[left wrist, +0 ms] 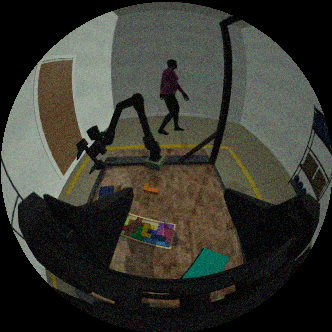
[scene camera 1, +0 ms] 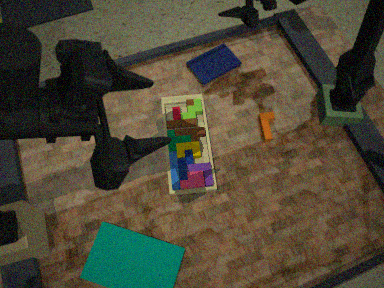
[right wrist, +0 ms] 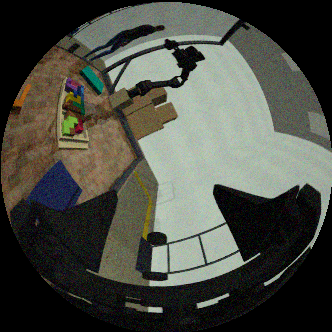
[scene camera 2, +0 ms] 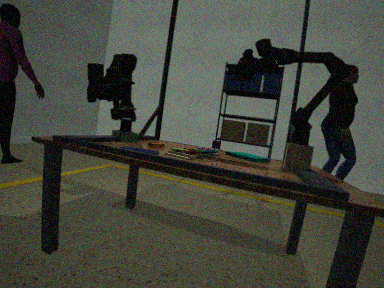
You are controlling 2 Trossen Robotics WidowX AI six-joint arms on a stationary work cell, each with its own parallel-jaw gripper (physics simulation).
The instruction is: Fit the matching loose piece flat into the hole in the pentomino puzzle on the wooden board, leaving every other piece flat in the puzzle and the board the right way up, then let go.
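Places are measured from the left arm's base along level axes (x ahead, y left, z up), in metres.
Pixels of known places: left gripper, fingertip midpoint: (left wrist: 180,193) (scene camera 1: 161,110) (right wrist: 170,43) (scene camera 2: 229,76); right gripper, fingertip midpoint: (left wrist: 82,166) (right wrist: 165,192) (scene camera 2: 135,96); left arm's base at its link origin: (scene camera 1: 1,229) (right wrist: 128,94); right arm's base at its link origin: (left wrist: 154,157) (scene camera 1: 342,100) (scene camera 2: 125,131).
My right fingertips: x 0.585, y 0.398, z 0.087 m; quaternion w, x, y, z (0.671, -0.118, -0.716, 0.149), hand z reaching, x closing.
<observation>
Ahead of a thing's pixels: the offset from my right fingertips to its top centre.
The puzzle board (scene camera 1: 172,97) (left wrist: 152,219) (right wrist: 73,145) lies on the table with its coloured pieces facing up. Pale areas show at its top left and right side in scene camera 1; noise hides the exact hole outline. A loose orange piece @[dx +0.063, dy -0.289, dz -0.184 m] (scene camera 1: 266,125) (scene camera 2: 156,145) (left wrist: 151,189) (right wrist: 22,97), long with a short side arm, lies on the table to the right of the board. My left gripper (scene camera 1: 161,111) (left wrist: 180,193) is open and empty, above the table on the board's left side. My right gripper (right wrist: 165,192) is open and empty, away from board and orange piece.
A dark blue slab @[dx -0.008, dy -0.048, dz -0.191 m] (scene camera 1: 214,63) (left wrist: 106,191) (right wrist: 56,186) lies above the board in scene camera 1. A flat teal slab @[dx -0.355, dy -0.520, dz -0.185 m] (scene camera 1: 134,256) (left wrist: 207,263) (right wrist: 92,79) lies at lower left. A dark raised frame (scene camera 1: 165,49) edges the table.
</observation>
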